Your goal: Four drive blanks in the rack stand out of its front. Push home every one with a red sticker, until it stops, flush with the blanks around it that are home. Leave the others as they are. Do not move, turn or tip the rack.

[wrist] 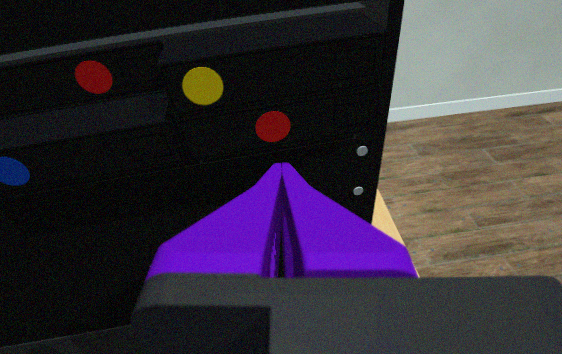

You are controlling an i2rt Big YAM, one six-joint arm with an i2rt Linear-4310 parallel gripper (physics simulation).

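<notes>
The black rack (376,100) fills the left and middle of the wrist view. A red sticker (93,77) at upper left sits on a blank set back behind the lit ledge below it. A yellow sticker (202,86) is on a blank whose lit top face shows above it. A second red sticker (273,126) is lower right of the yellow one; how far its blank stands out is too dark to tell. A blue sticker (14,171) is at the left edge, below the lit ledge. My purple gripper (281,176) is shut and empty, its tips just below the second red sticker; contact cannot be told.
Two round metal screws (362,150) (358,190) are on the rack's right side. A light wood edge (386,220) shows behind the right finger. Wood floor (475,190), a white baseboard (475,106) and a pale wall (480,45) lie beyond the rack at right.
</notes>
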